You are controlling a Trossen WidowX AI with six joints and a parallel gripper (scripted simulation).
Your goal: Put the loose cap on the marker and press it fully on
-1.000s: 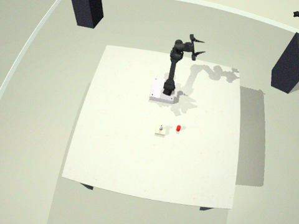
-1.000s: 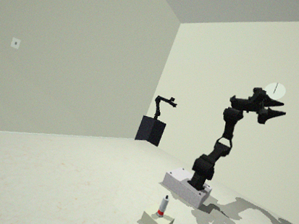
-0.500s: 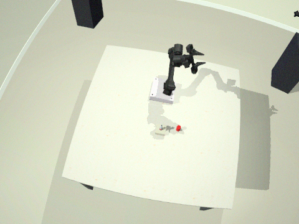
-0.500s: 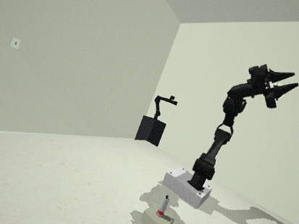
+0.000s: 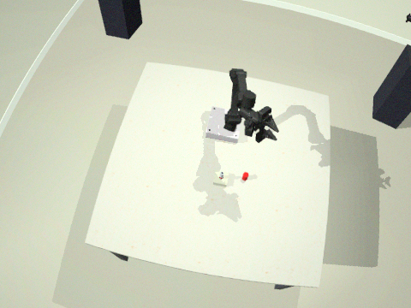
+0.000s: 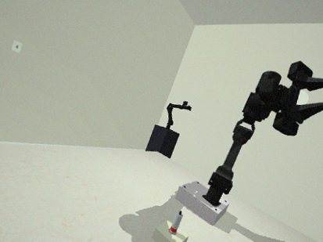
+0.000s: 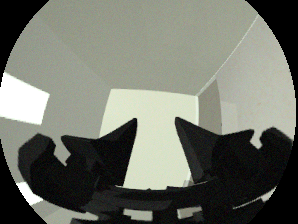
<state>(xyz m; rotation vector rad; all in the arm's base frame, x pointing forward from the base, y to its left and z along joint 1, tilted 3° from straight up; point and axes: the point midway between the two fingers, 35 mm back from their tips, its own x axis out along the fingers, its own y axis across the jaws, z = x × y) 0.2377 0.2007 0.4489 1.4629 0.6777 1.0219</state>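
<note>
Now: gripper tip 1 cm short of the red cap, 8 cm to the left of it and 47 cm above it. Round my gripper tip: pale holder block: 6 cm ahead, 20 cm to the right, 48 cm below.
</note>
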